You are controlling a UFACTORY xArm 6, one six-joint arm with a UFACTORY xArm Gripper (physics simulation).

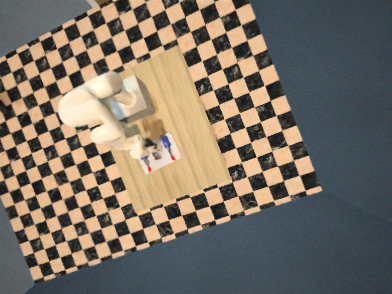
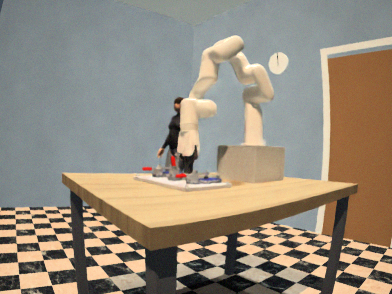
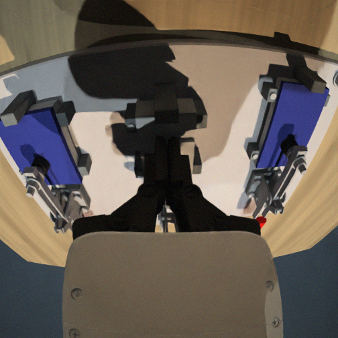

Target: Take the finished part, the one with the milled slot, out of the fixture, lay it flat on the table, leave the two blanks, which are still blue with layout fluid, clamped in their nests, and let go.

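Places are measured from the arm's base along level axes (x left, y back, z up), in millimetres.
Pixels of known places: gripper, fingertip midpoint: (image 1: 154,148) (image 2: 188,173); arm's base, link origin: (image 1: 128,99) (image 2: 253,146).
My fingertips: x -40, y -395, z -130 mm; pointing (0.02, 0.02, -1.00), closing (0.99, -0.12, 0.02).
For each thing: its top centre in the pictures, then the offset to it from my fingertips. "*": a spot on its surface instead. Level surfaces: height alone.
- blue blank, top centre: (image 2: 209,178) (image 1: 165,142) dx +112, dy +7, dz -10 mm
- middle clamp's red handle, surface spot: (image 2: 173,161) * dx +8, dy -87, dz +49 mm
- wooden table, surface height: dz -41 mm
A blue blank (image 3: 37,145) is clamped in the left nest; another blue blank (image 3: 295,120) (image 1: 166,141) (image 2: 212,179) is clamped in the right nest. My gripper (image 3: 164,150) (image 2: 186,170) is shut, its fingers together, pointing down low over the middle nest (image 3: 200,117). Grey pieces show on both sides of the fingertips there. The fingers and their shadow hide much of this nest, and I cannot make out the slotted part or its slot. The middle clamp's red handle (image 2: 173,161) stands upright.
The white fixture plate (image 3: 95,135) (image 1: 159,164) (image 2: 205,187) lies on the wooden table (image 1: 200,165) (image 2: 115,200). The outer clamps' red handles (image 1: 149,169) (image 1: 173,157) lie low. The arm's grey pedestal (image 2: 250,162) stands beside the plate. A person (image 2: 173,130) stands behind the table.
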